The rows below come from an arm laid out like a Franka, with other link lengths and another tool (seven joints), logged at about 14 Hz.
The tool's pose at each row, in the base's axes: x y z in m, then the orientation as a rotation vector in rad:
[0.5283, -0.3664, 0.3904, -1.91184, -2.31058, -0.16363]
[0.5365, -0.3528, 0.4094, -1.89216, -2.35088, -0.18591]
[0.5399, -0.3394, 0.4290, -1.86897, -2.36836, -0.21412]
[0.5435, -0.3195, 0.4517, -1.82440, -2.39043, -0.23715]
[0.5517, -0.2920, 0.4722, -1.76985, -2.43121, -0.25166]
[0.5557, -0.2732, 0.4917, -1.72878, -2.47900, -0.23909]
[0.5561, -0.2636, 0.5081, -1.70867, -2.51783, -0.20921]
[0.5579, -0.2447, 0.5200, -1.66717, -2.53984, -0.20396]
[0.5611, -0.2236, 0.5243, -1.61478, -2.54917, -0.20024]
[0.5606, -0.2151, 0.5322, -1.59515, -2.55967, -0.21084]
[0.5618, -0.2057, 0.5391, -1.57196, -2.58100, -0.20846]
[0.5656, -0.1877, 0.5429, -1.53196, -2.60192, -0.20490]
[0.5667, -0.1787, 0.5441, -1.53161, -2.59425, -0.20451]
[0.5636, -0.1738, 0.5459, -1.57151, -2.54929, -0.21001]
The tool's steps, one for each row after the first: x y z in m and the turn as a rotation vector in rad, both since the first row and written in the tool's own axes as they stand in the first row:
[0.0150, 0.0105, -0.0167, -0.02112, -0.00650, -0.02893]
[0.0307, 0.0163, -0.0338, -0.03439, 0.00456, -0.04935]
[0.0533, 0.0235, -0.0529, -0.03837, 0.02087, -0.08203]
[0.0820, 0.0366, -0.0687, -0.04256, 0.02613, -0.12762]
[0.1028, 0.0440, -0.0848, -0.04102, 0.00972, -0.16810]
[0.1149, 0.0461, -0.0993, -0.03473, -0.01743, -0.19315]
[0.1349, 0.0514, -0.1079, -0.02634, -0.01538, -0.22316]
[0.1555, 0.0584, -0.1086, -0.00910, -0.00011, -0.25397]
[0.1652, 0.0595, -0.1149, -0.01271, 0.00519, -0.26896]
[0.1753, 0.0624, -0.1201, -0.01322, -0.00027, -0.28954]
[0.1927, 0.0695, -0.1210, -0.00711, 0.00082, -0.31884]
[0.2014, 0.0723, -0.1206, -0.00301, 0.00607, -0.31603]
[0.2070, 0.0701, -0.1215, 0.00140, 0.02197, -0.27728]

